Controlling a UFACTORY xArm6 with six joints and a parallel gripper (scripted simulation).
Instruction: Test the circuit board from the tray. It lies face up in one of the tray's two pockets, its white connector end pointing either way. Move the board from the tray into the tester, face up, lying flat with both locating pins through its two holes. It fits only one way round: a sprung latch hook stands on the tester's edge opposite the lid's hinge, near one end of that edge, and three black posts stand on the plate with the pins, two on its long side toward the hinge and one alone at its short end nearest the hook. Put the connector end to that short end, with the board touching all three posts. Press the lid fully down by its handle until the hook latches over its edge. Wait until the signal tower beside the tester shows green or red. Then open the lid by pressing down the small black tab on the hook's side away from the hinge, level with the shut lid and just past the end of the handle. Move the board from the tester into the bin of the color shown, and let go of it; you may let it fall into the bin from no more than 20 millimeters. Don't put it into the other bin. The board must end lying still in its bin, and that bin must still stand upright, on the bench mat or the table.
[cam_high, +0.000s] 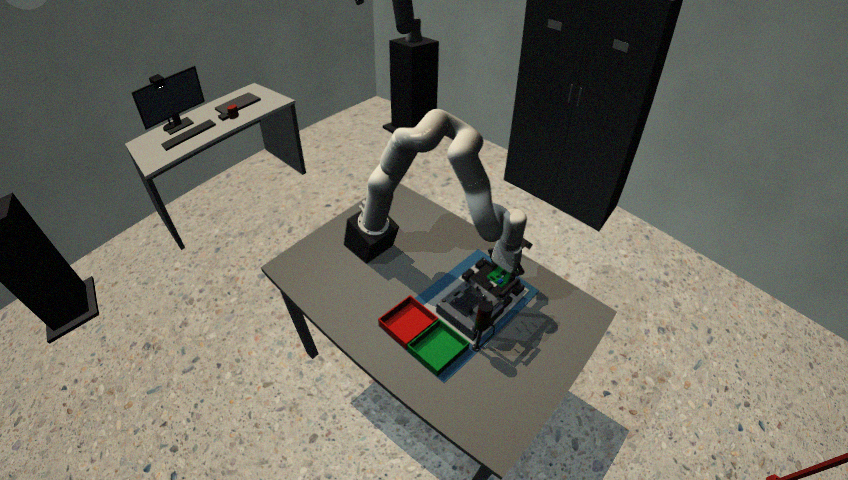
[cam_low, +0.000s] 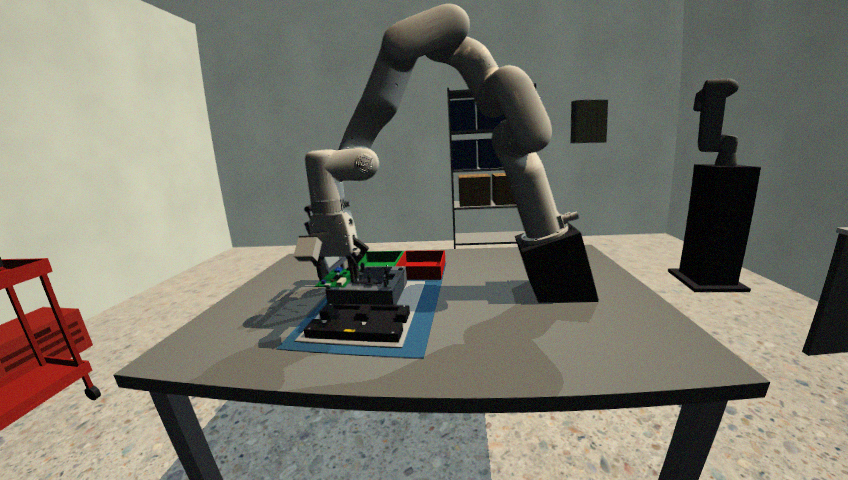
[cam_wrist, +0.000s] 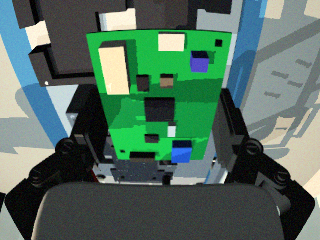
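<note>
Now: hand 14 cm to the left of the tester plate, 5 cm above it and 2 cm past it. From my hand the other things lie so: green circuit board: right at my hand; then tester lid: 14 cm to the right, 10 cm ahead, 6 cm above; then black latch hook: 10 cm to the right, 9 cm behind, 4 cm below.
</note>
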